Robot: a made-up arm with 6 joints.
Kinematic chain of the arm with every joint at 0, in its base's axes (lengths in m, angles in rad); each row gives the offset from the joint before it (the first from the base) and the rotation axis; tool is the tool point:
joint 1: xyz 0 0 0.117 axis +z
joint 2: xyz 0 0.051 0 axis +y
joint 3: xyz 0 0 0.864 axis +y
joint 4: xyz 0 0 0.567 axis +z
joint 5: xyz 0 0 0 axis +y
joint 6: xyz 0 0 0.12 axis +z
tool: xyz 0 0 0
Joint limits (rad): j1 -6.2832..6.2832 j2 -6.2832..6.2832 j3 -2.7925..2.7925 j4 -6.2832..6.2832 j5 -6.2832..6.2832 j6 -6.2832..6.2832
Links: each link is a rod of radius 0.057 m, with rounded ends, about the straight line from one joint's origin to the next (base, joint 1, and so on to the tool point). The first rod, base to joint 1, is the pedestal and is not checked.
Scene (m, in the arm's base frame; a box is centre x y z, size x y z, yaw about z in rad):
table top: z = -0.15
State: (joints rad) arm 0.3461 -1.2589 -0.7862 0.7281 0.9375 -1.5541
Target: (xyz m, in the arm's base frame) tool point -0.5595 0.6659 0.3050
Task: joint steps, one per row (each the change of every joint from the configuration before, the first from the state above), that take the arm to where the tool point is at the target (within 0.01 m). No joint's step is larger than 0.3 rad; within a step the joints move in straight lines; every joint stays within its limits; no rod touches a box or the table.
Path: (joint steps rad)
1: -0.2122 0.1284 -0.2453 0.0457 0.0230 0.0000
2: -0.2121 0.1284 -0.2454 0.0457 0.0231 0.0000
3: -0.2122 0.1284 -0.2453 0.0457 0.0230 0.0000
4: -0.2122 0.1284 -0.2453 0.0458 0.0230 0.0000
5: -0.2122 0.1284 -0.2454 0.0457 0.0231 0.0000

